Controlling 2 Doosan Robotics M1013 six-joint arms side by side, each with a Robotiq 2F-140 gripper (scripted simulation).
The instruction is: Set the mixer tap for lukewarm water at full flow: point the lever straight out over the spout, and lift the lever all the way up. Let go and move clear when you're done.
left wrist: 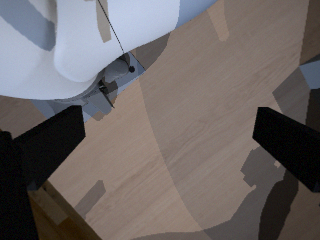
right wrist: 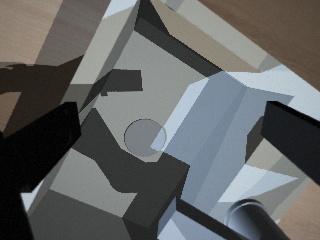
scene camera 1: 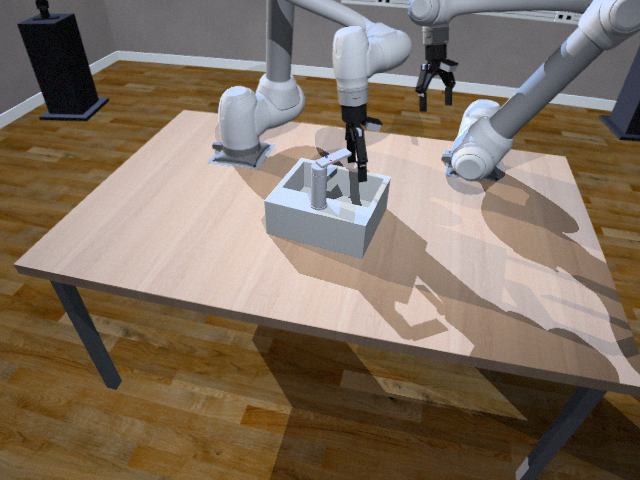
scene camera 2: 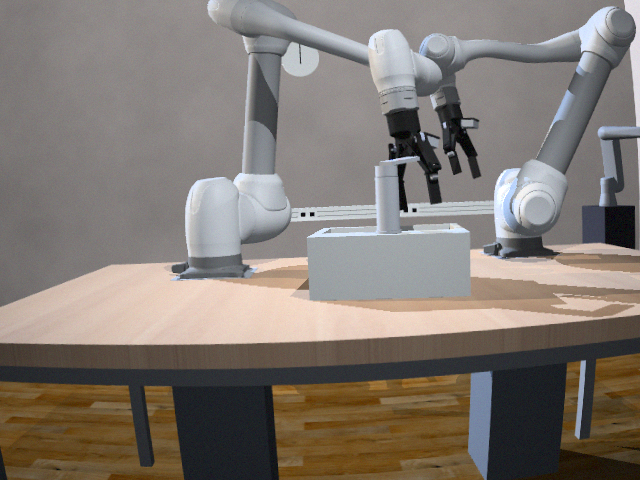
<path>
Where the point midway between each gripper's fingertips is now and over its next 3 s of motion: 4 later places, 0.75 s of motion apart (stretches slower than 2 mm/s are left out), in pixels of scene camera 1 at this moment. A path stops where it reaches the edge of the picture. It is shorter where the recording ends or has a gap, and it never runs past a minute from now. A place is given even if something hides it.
The left gripper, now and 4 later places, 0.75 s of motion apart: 436, 108; 421, 98; 365, 97; 343, 129; 343, 132
The right gripper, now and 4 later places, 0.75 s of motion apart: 356, 171; 319, 129; 293, 137; 217, 146; 160, 133
</path>
